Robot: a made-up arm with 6 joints.
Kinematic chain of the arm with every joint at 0, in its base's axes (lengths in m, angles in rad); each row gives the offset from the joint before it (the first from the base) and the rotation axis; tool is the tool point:
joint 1: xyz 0 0 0.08 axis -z
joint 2: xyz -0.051 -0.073 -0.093 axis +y
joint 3: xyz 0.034 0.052 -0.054 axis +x
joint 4: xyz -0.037 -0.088 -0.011 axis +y
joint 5: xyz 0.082 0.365 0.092 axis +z
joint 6: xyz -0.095 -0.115 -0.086 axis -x
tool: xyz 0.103 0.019 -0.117
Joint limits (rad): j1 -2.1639..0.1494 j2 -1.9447..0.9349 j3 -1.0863..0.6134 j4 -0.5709..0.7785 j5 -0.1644..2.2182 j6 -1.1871..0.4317
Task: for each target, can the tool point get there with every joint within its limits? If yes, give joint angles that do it. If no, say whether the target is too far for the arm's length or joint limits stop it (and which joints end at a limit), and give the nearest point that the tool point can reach.
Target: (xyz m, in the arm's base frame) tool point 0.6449 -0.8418 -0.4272
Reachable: no: too far | nearest point 0.2498 -0.3260 -0.3503 | short by 0.654 m
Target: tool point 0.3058 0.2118 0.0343
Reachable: yes | joints -0.1680 -1.3262 -0.6121 0.1904 2.0024 0.0095
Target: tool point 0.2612 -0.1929 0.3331
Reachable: no: joint limits stop it (at a limit: joint 1, joint 2, joint 3, joint 6) | nearest point 0.2565 -0.1228 0.2676 | short by 0.096 m
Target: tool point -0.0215 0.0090 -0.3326
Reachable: yes | joints -0.7226 0.1345 -0.6821 0.4261 0.5816 0.0654
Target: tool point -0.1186 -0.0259 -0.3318
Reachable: yes | joints -0.5902 0.4446 -0.8623 0.2172 0.3888 -0.4939
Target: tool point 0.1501 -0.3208 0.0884
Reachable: no: joint limits stop it (at a limit: joint 1, joint 3, joint 4, joint 6) | nearest point 0.2051 -0.1641 0.1011 | short by 0.167 m
